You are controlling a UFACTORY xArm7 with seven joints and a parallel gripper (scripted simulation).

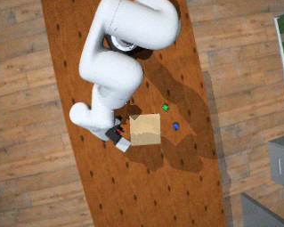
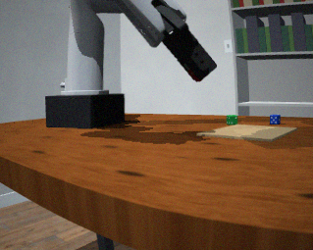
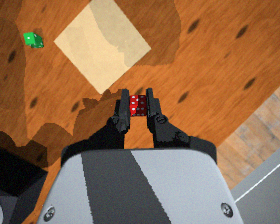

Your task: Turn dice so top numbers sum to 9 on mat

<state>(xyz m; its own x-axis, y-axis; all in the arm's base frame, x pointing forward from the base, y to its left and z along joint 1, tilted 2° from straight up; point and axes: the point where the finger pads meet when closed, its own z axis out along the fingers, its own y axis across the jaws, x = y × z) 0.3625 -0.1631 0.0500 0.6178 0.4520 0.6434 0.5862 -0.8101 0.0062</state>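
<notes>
Right now my hand is 5 cm short of the tan mat, 13 cm to the right of it and 11 cm above it. Round my hand: red die: 1 cm below; then blue die: 8 cm ahead, 26 cm to the left, 10 cm below; then green die: 2 cm behind, 24 cm to the left, 10 cm below.
</notes>
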